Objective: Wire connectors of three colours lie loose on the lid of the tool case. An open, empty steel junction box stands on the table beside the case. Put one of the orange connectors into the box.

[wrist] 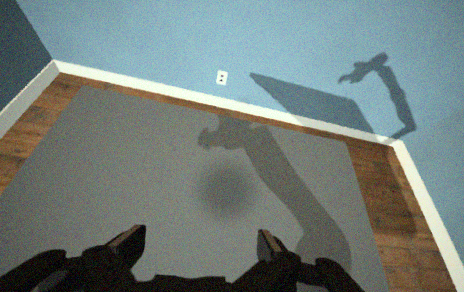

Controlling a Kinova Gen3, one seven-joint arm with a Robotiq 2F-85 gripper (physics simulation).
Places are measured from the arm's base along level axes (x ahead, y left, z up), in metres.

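Pixels of known places: gripper, fingertip midpoint: (pixel 202 239).
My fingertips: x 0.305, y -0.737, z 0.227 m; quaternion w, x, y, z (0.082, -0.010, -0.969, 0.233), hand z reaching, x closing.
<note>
Behind a point stands the place of what it marks.
My gripper (pixel 202 239) @(x 0.305, y -0.737, z 0.227 m) is open at the bottom of the wrist view, with its two dark fingers wide apart and no object between them. The orange connectors, the tool case and the steel junction box do not show in this view, so I cannot tell where the gripper is relative to them.
A large grey surface (pixel 115 165) @(x 0.490, y -0.916, z -0.061 m), apparently the table top, carries shadows of the arm. Wooden floor (pixel 405 215) shows at its sides. Beyond are a white baseboard (pixel 165 90) and a blue wall (pixel 150 35) with a white socket (pixel 222 77) and more shadows.
</note>
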